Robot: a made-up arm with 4 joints.
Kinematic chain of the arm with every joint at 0, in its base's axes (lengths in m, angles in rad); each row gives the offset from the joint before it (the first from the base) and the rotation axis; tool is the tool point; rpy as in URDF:
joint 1: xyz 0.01 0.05 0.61 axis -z
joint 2: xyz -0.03 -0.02 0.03 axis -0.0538 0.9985 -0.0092
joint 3: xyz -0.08 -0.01 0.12 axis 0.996 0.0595 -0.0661
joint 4: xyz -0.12 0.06 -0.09 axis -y
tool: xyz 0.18 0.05 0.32 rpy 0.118 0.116 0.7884
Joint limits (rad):
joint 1: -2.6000..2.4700
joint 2: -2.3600..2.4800
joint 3: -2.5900..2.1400
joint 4: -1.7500..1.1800
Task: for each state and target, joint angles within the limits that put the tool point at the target. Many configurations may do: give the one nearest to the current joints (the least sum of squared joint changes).
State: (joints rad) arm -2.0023 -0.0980 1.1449 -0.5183
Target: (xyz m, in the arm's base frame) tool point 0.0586 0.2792 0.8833
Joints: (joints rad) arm -2.2432 0.5925 1.1754 -0.0696
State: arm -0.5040 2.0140 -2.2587 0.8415
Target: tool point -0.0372 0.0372 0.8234
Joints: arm -0.6174 2.4776 -2.5900 0.1598
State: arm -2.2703 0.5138 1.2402 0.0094
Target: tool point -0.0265 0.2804 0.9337
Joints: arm -2.5037 0.7134 0.9871 0.1042
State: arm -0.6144 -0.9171 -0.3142 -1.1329
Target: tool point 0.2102 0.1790 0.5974
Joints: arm -1.2680 -0.9146 -0.7531 -1.7500
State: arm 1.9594 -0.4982 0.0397 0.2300
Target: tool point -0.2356 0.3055 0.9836
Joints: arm 1.1293 -0.2665 0.6542 0.5590
